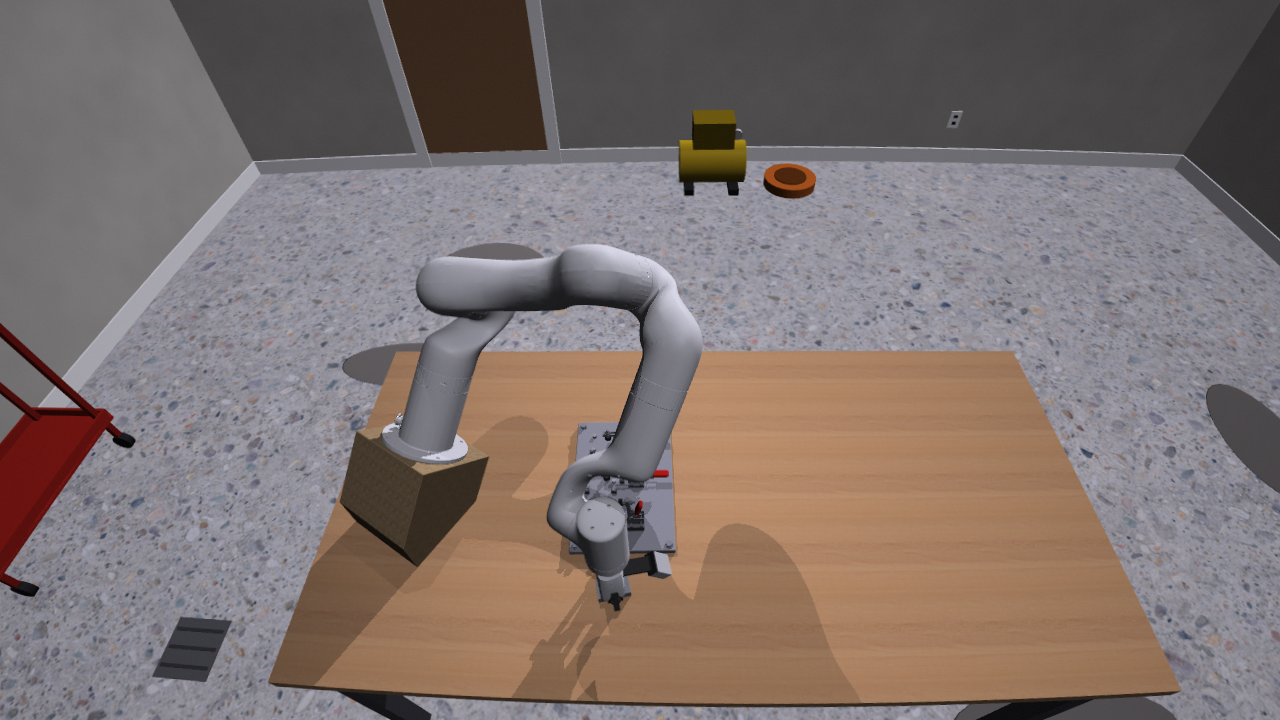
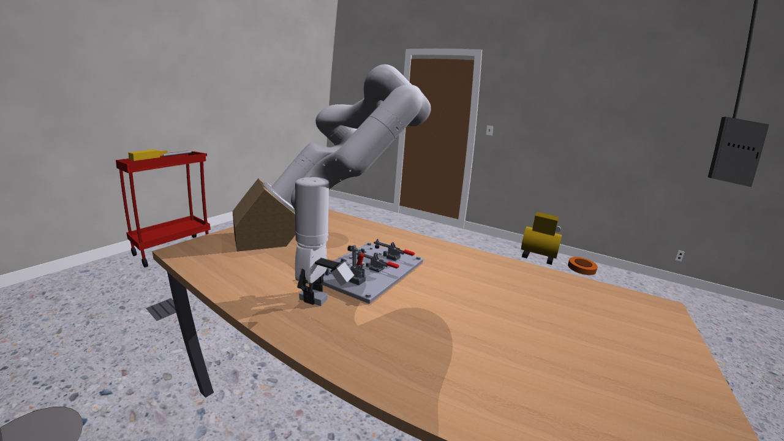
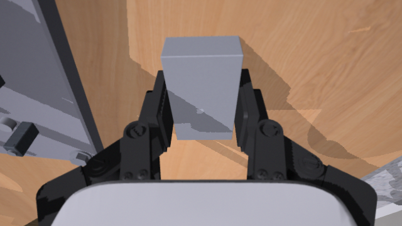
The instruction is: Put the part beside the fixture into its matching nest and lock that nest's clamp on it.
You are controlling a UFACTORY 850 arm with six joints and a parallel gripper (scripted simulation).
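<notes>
My gripper is now 10 mm above the grey block part. From my hand the other things lie so: grey fixture plate (60 mm behind, 250 mm to the left, 10 mm below).
</notes>
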